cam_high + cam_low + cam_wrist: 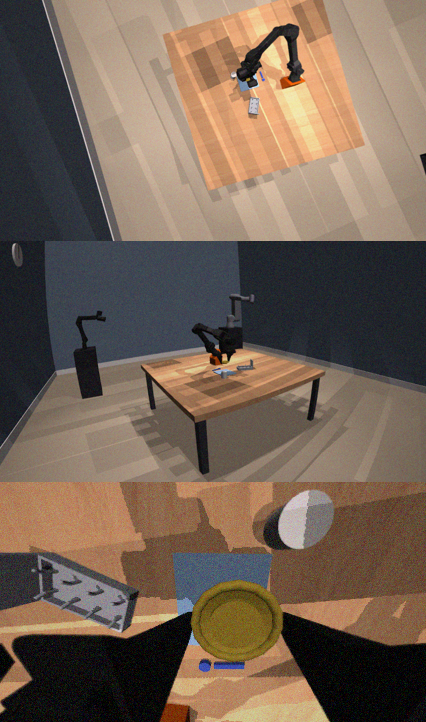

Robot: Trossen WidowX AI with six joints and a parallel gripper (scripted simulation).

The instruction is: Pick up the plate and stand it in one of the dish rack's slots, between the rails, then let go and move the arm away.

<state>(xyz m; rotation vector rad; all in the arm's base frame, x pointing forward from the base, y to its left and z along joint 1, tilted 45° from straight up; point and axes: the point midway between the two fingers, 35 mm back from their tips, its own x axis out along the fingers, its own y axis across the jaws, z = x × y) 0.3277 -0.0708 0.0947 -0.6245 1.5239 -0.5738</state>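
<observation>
Right now the grey dish rack is 22 cm to the left of my gripper tip, 7 cm below it and 2 cm behind it. The rest, counted from my gripper tip: small yellow plate: 1 cm above; then grey cup: 7 cm below, 7 cm ahead, 6 cm to the right; then blue spoon: 15 cm behind, 9 cm below, 2 cm to the left.
</observation>
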